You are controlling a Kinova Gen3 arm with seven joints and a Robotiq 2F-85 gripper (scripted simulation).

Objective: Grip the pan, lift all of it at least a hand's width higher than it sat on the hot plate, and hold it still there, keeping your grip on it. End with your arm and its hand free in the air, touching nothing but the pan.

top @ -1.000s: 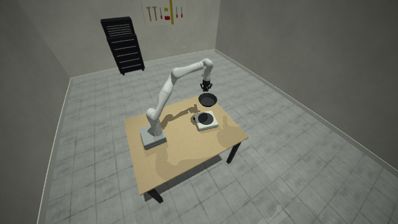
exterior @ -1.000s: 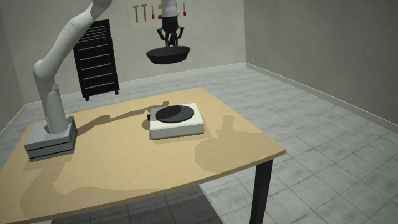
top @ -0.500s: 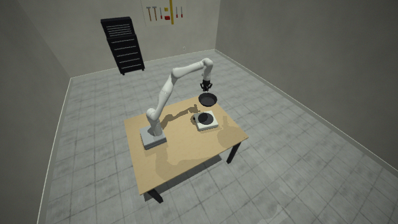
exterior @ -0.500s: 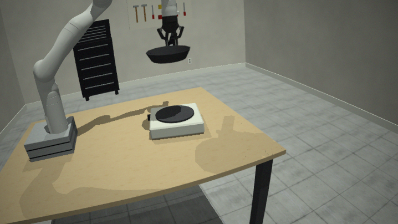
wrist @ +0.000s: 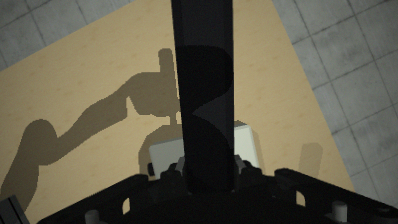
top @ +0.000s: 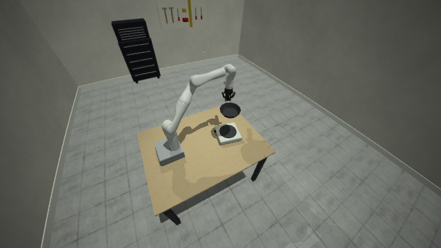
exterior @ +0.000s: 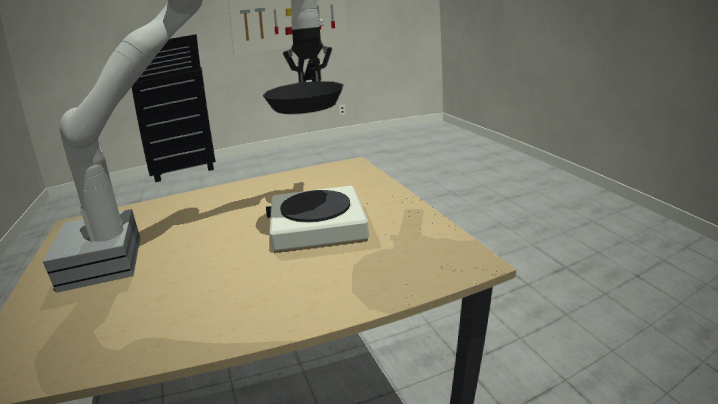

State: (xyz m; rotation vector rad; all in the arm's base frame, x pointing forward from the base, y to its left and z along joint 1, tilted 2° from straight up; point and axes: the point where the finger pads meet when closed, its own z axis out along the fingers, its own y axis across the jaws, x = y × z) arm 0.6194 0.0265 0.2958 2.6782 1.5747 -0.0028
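My gripper is now 40 mm past the black pan, 70 mm to the left of it and 20 mm above it. From my hand the other things lie so: white hot plate (90 mm behind, 120 mm to the right, 350 mm below).
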